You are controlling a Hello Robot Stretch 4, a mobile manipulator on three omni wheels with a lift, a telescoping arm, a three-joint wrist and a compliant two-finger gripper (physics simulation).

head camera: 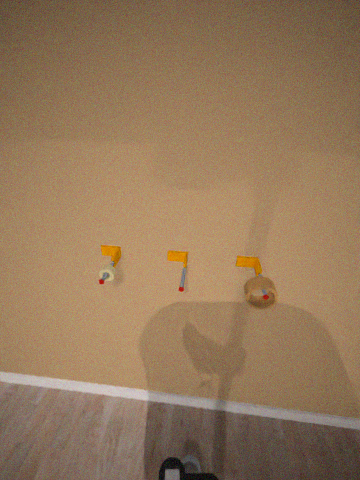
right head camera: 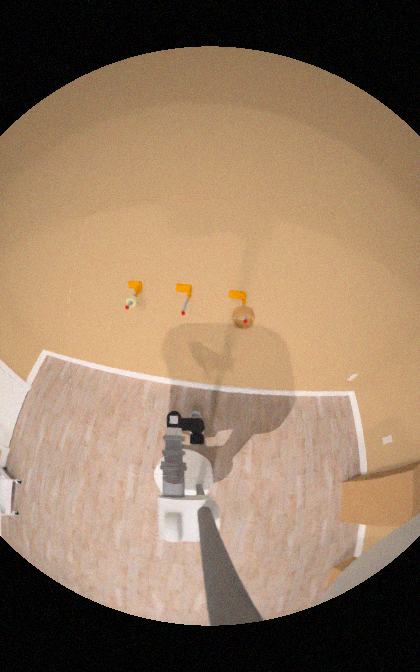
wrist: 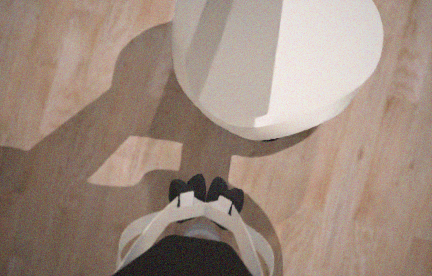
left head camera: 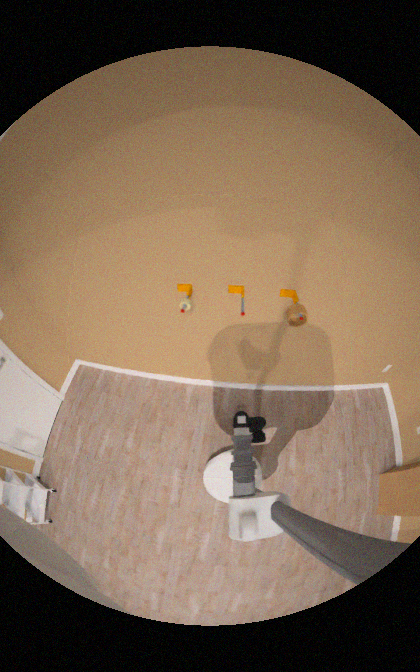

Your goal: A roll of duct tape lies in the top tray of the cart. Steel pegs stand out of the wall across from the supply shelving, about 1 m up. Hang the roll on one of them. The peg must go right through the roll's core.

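Places are measured from the robot's base along level axes (x ahead, y left, z up), in centimetres.
Pixels of known places: gripper, fingertip midpoint: (wrist: 207, 191); robot's base, link origin: (wrist: 261, 56).
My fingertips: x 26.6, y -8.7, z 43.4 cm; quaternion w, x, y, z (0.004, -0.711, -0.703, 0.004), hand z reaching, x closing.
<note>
Ahead of a thing's pixels: the offset from my fingertips to its top centre. "pt": to the spot under its first point.
The grey roll of duct tape @(dy +0.0, dx +23.4, dz -41.3 cm) (wrist: 202, 230) (head camera: 191, 462) (right head camera: 196, 414) shows in part as a pale ring, apparently flat on the floor below my gripper; the rest is hidden behind the gripper and wrist. My gripper (wrist: 207, 191) points down, its fingertips together and nothing visible between them. Three steel pegs with red tips and orange brackets stand out of the wall. The middle peg @(pt dy +5.5, dx +41.0, dz +60.4 cm) (head camera: 183, 278) (left head camera: 243, 304) (right head camera: 185, 304) is bare. A pale yellow roll @(pt dy +30.3, dx +43.4, dz +60.5 cm) (head camera: 106, 273) hangs on the left peg, and a wider tan roll @(dy -19.2, dx +38.4, dz +61.5 cm) (head camera: 260, 305) hangs on the right one.
My round white base (wrist: 320, 65) (left head camera: 216, 477) stands on the wood floor. A white wheeled cart (left head camera: 37, 502) stands at the far left by a white door (left head camera: 22, 405). A brown box-like block (right head camera: 380, 500) is at the right. The wall's white baseboard @(pt dy +66.5, dx +60.9, dz -38.4 cm) (head camera: 75, 384) runs below the pegs.
</note>
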